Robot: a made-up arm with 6 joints.
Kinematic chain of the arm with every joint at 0, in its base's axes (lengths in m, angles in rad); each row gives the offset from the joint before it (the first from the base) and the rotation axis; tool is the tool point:
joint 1: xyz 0 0 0.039 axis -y
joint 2: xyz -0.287 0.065 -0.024 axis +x
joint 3: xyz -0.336 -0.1 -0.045 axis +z
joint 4: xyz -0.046 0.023 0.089 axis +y
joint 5: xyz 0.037 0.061 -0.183 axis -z
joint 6: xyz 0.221 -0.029 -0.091 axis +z
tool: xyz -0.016 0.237 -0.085
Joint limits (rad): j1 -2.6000..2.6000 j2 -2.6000..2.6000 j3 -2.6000..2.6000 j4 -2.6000..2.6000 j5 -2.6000..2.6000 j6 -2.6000..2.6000
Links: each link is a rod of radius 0.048 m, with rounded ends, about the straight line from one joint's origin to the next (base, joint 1, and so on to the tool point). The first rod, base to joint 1, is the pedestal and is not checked.
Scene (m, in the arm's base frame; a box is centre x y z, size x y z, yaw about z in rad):
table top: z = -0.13
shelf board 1: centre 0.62 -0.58 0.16 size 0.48 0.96 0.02 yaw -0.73
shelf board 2: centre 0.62 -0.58 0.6 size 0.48 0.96 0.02 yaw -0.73
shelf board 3: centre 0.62 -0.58 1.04 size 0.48 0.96 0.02 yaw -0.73
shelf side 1: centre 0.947 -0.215 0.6 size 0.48 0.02 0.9 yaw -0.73
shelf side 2: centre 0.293 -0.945 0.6 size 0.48 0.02 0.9 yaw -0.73
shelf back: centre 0.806 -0.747 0.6 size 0.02 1 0.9 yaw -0.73
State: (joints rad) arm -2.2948 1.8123 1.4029 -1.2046 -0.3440 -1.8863
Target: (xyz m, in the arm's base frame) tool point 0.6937 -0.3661 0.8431
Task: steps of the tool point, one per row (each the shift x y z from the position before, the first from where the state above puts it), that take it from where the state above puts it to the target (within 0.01 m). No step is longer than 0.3 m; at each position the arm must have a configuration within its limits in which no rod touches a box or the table.
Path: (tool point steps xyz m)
1: -0.1017 0.0791 0.0040
2: -0.1038 0.1048 -0.0040
3: 0.0393 0.0265 0.2164
4: -0.0658 0.0548 0.2375
5: 0.1029 -0.1243 0.0058
6: 0.0841 -0.0833 -0.0008
7: 0.0824 -0.0335 -0.0050

